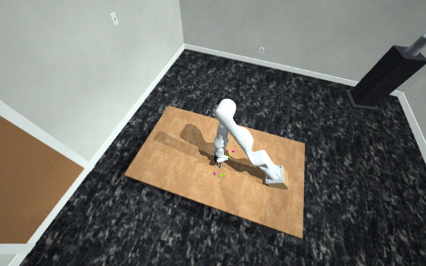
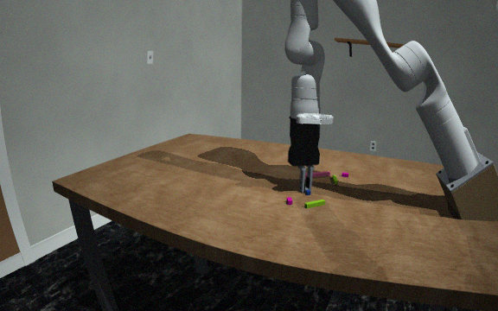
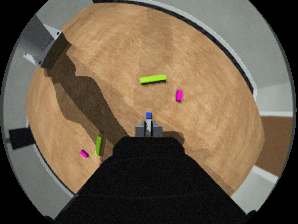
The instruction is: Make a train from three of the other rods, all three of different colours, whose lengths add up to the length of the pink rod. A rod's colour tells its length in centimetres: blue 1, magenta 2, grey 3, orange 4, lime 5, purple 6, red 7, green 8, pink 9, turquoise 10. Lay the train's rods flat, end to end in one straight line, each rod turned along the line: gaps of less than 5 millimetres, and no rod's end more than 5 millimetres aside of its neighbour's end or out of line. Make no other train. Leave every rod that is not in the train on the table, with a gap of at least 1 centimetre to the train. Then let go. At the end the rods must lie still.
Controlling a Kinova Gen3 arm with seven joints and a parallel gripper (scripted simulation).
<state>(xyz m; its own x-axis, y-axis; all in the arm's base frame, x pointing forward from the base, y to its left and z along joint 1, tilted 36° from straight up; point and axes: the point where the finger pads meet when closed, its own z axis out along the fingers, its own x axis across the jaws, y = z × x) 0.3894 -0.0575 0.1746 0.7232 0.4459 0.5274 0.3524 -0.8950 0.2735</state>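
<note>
The grey rod lies 1 cm below my hand. Also, from my hand: blue rod (1 cm behind, 2 cm to the left, 1 cm below); pink rod (2 cm behind, 12 cm to the right, 1 cm below).
</note>
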